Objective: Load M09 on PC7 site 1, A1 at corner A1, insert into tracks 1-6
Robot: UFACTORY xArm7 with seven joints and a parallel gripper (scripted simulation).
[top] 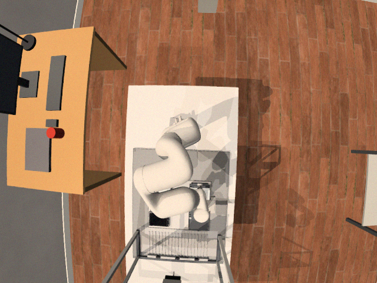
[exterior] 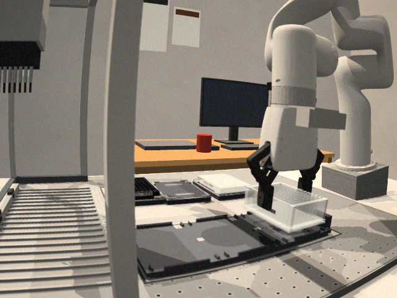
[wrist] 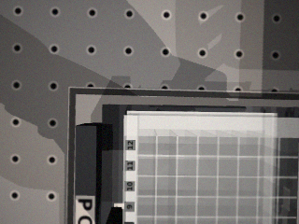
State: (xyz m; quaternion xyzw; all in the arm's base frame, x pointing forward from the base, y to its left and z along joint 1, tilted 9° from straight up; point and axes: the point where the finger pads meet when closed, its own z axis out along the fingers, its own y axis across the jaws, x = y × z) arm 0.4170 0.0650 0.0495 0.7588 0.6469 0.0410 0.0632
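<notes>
My hand is 10 cm short of the dark plate carrier PC7, 2 cm to the left of it and 4 cm above it. Also, from my hand: clear deep-well block M09: 1 cm below; then nest S2: 4 cm ahead, 27 cm to the right, 5 cm below; then black plate: 15 cm ahead, 30 cm to the right, 4 cm below.
</notes>
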